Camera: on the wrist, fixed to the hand. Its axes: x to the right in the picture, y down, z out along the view.
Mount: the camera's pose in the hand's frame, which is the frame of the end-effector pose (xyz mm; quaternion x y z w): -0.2 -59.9 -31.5 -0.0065 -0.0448 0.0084 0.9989
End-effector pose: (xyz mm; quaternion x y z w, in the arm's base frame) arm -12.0 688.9 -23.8 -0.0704 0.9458 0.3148 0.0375
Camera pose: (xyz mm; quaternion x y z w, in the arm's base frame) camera -3.2 622.6 -34.0 -0.0485 0.9417 0.3241 0.0767
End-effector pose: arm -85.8 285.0 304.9 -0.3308 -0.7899 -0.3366 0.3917
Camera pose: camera -120.3 226.8 303.1 -0.3547 -0.8016 -0.3233 0.3566
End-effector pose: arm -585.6 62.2 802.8 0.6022 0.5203 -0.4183 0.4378
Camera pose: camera -643.6 97.0 805.9 0.5843 0.4978 -0.4378 0.4681
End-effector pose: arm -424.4 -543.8 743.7 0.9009 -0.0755 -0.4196 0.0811
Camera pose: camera -396.3 -482.7 751.3 0.8800 -0.0839 -0.4593 0.0870
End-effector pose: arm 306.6 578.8 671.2 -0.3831 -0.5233 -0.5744 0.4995
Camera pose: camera 250.9 545.0 652.9 -0.4161 -0.5382 -0.5558 0.4778
